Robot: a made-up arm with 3 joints. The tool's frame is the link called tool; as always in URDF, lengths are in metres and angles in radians. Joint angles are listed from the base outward. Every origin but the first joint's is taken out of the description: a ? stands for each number. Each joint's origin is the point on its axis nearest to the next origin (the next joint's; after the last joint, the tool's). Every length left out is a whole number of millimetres.
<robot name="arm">
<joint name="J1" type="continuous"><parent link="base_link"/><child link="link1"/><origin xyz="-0.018 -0.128 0.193" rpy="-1.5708 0.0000 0.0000"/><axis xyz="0 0 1"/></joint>
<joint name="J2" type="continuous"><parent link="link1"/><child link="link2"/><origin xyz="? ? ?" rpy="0.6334 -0.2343 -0.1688"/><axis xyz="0 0 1"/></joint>
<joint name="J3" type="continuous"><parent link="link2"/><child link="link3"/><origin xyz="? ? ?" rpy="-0.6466 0.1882 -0.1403"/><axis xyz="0 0 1"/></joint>
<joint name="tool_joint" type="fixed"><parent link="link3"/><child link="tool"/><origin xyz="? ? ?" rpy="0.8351 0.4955 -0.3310"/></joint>
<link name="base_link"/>
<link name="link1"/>
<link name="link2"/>
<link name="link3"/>
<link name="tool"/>
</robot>
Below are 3 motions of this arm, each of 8 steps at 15 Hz.
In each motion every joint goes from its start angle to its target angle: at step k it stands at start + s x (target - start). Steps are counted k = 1, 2, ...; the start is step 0. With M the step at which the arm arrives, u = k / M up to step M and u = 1 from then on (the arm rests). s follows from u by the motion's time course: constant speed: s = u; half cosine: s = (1 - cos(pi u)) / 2; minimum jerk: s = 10 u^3 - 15 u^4 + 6 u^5.
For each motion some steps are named. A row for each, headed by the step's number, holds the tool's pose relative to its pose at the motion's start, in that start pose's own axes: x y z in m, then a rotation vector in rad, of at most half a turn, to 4 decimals.
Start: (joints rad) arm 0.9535 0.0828 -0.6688
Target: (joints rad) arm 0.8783 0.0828 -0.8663
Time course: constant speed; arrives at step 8
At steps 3, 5, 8:
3: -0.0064 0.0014 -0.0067 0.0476 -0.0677 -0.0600
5: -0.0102 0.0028 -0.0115 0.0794 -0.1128 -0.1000
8: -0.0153 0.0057 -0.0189 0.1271 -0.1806 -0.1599

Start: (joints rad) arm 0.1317 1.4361 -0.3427
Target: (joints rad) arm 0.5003 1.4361 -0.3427
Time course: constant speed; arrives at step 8
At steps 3, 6, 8:
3: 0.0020 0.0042 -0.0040 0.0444 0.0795 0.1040
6: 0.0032 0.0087 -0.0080 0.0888 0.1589 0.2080
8: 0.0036 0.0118 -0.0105 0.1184 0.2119 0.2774

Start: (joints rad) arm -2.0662 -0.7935 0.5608
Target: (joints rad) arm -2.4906 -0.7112 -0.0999
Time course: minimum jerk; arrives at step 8
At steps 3, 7, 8:
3: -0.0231 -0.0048 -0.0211 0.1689 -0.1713 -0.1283
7: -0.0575 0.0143 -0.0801 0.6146 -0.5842 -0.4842
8: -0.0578 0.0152 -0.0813 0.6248 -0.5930 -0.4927

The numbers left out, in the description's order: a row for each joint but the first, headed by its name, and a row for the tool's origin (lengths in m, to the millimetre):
J2: 0.014 0.024 0.000
J3: 0.136 -0.030 0.000
tool: -0.106 -0.079 0.000

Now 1 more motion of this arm.
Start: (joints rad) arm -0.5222 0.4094 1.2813
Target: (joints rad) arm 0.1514 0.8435 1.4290
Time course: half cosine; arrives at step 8
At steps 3, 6, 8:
3: 0.0556 0.0472 0.0270 -0.2306 0.1459 0.2453
6: 0.1211 0.1674 0.0317 -0.6410 0.3666 0.6926
8: 0.1279 0.2034 0.0238 -0.7520 0.4166 0.8158

